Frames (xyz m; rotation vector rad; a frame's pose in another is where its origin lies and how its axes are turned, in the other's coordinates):
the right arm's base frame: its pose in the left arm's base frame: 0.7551 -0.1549 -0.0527 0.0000 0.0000 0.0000
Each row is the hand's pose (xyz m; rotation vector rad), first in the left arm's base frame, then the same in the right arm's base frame.
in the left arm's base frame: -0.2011 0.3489 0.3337 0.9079 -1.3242 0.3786
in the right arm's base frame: -0.9562 0.5038 0.3864 0.9079 -1.3242 0.3786
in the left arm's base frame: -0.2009 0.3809 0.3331 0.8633 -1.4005 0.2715
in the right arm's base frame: -0.9560 0.5358 0.3858 0.8633 -1.4005 0.2715
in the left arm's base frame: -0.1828 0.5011 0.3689 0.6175 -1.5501 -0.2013
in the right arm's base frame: -0.9379 0.6560 0.4216 0.6175 -1.5501 -0.2013
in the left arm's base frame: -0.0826 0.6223 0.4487 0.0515 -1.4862 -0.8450
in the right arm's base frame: -0.8377 0.7772 0.5014 0.0515 -1.4862 -0.8450
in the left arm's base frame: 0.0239 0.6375 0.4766 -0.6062 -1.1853 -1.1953
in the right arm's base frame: -0.7312 0.7924 0.5293 -0.6062 -1.1853 -1.1953
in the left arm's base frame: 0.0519 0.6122 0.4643 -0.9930 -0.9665 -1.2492
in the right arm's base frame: -0.7032 0.7671 0.5170 -0.9930 -0.9665 -1.2492
